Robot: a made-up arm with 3 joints. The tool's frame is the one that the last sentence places.
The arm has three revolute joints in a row. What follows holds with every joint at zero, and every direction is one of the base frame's. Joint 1 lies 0.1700 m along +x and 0.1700 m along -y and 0.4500 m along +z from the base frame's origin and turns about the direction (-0.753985, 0.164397, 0.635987), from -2.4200 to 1.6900 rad. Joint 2 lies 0.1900 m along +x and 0.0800 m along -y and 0.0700 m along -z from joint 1 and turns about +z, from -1.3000 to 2.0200 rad. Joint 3 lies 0.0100 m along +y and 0.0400 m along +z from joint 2 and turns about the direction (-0.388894, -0.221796, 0.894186), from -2.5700 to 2.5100 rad. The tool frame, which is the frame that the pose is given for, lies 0.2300 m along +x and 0.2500 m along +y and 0.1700 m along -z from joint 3; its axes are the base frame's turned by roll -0.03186, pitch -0.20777 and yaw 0.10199 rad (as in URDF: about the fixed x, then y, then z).
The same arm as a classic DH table. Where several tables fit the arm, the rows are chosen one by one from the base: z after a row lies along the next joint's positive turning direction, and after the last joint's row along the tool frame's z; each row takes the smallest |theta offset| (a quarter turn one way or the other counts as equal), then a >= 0, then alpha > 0; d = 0 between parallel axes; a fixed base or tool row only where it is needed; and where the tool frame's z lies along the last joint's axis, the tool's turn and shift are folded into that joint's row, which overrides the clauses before.
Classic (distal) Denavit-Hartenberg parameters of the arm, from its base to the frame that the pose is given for. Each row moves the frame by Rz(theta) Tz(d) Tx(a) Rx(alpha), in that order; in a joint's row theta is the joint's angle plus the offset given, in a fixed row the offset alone. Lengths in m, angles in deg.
base (fixed): a -0.1299, alpha -50.51, d 0.6167, theta0 77.7
joint 1: a -0.0377, alpha 50.51, d -0.5248, theta0 0
joint 2: a 0.0087, alpha -26.6, d 0.1469, theta0 42
joint 3: a 0.0165, alpha 17.61, d -1.0529, theta0 21.84
tool (fixed): a 0, alpha 0, d 0.7815, theta0 -134.37
Joint limits (deg, base to tool): -138.66..96.83 -74.48..115.74 -147.25..143.81

